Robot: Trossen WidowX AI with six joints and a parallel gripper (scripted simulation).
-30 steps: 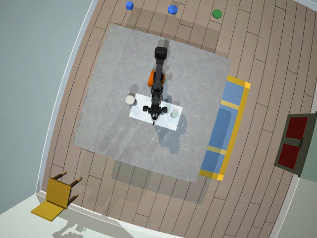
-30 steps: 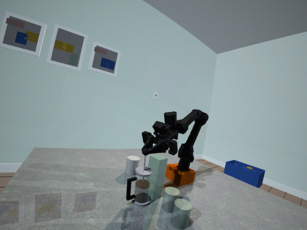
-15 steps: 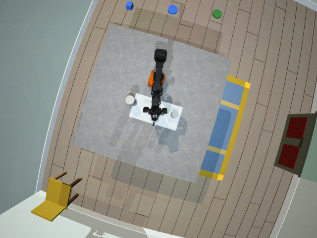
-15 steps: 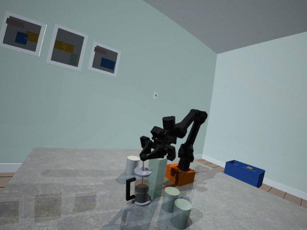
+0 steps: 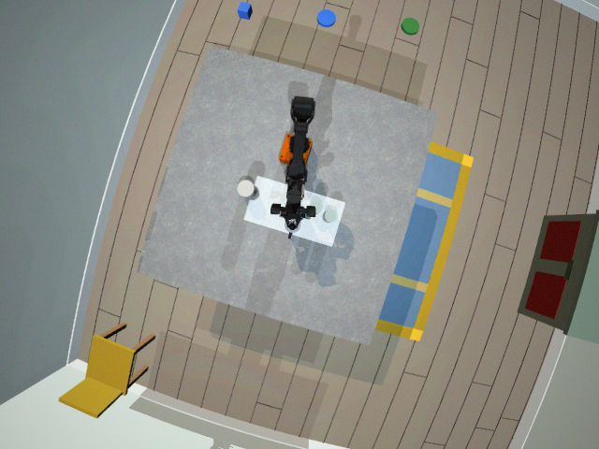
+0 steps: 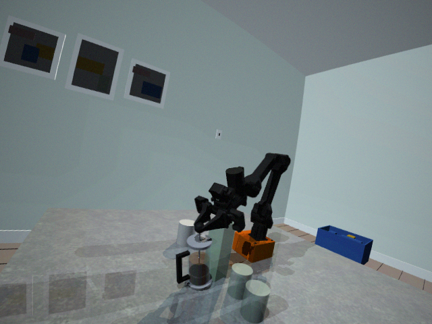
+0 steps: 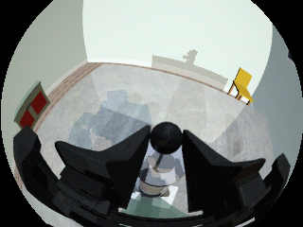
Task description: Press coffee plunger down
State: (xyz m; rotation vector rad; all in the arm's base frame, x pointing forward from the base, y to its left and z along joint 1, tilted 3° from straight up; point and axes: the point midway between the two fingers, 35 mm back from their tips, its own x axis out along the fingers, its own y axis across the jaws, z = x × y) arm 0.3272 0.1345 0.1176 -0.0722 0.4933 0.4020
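Right now the glass coffee press is 10 mm behind my gripper tip, 10 mm to the right of it and 100 mm below it. From my gripper tip the other things lie so: tall pale green block (100 mm behind, 50 mm to the right, 90 mm below); white cylinder (60 mm behind, 280 mm to the right, 140 mm below).
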